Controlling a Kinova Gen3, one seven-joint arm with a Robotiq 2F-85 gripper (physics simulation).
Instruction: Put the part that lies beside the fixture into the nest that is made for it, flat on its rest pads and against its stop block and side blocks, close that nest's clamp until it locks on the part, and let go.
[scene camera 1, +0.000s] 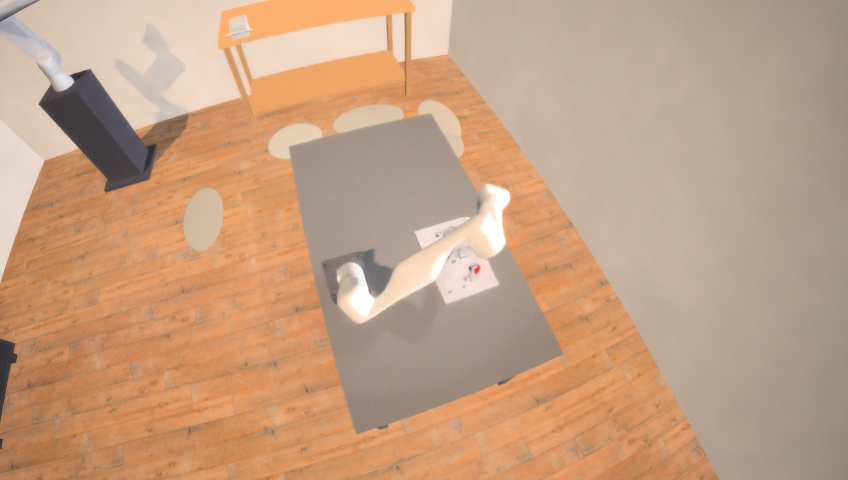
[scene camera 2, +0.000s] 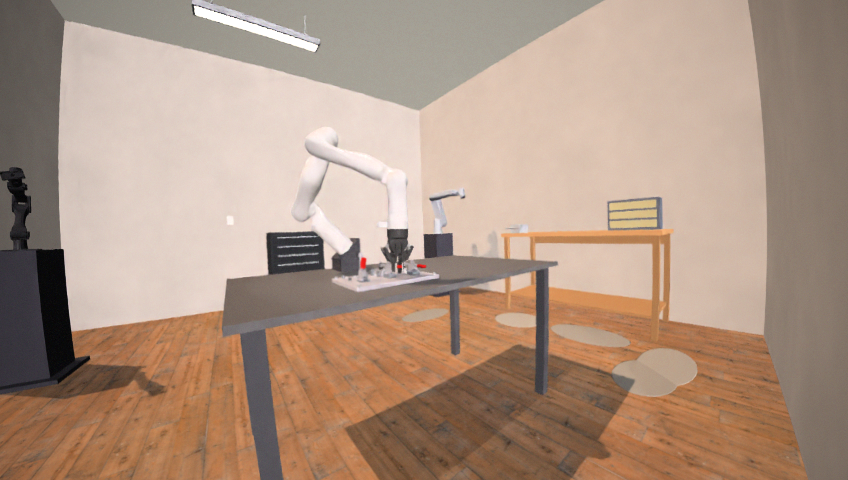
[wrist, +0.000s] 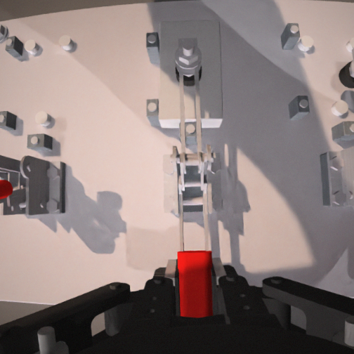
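Pixels of known places: gripper, fingertip midpoint: (scene camera 2: 397, 272); arm's base, origin of the base link: (scene camera 1: 350, 274) (scene camera 2: 345, 248).
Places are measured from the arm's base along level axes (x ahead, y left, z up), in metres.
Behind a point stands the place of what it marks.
Note:
The part, a grey rectangular block (wrist: 210, 100), lies in the middle nest of the white fixture plate (wrist: 100, 150) (scene camera 2: 357, 287) {x 0.555, y -0.150, z -0.101 m} (scene camera 1: 452, 296) {x 0.358, y -0.151, z -0.100 m}. Two side blocks (wrist: 152, 47) stand along its left edge and the stop block (wrist: 190, 134) is at its near end. The middle clamp (wrist: 192, 185) reaches over the part, and its spindle tip (wrist: 188, 60) is above or on the part; contact cannot be told. My gripper (wrist: 194, 274) (scene camera 2: 399, 268) {x 0.516, y 0.019, z -0.077 m} is shut on the clamp's red handle, which points towards the gripper. In the scene camera 1 view the arm hides the gripper.
A left clamp with a red handle (wrist: 4, 189) and a right clamp base (wrist: 340, 179) flank the middle nest. Further small blocks and pale round pads stand beside them. The plate lies on the grey table (scene camera 1: 380, 178) {x 0.232, y 0.528, z -0.115 m} (scene camera 2: 285, 297) {x 0.483, y -0.354, z -0.115 m}. An orange bench (scene camera 1: 321, 17) (scene camera 2: 589, 233) stands apart.

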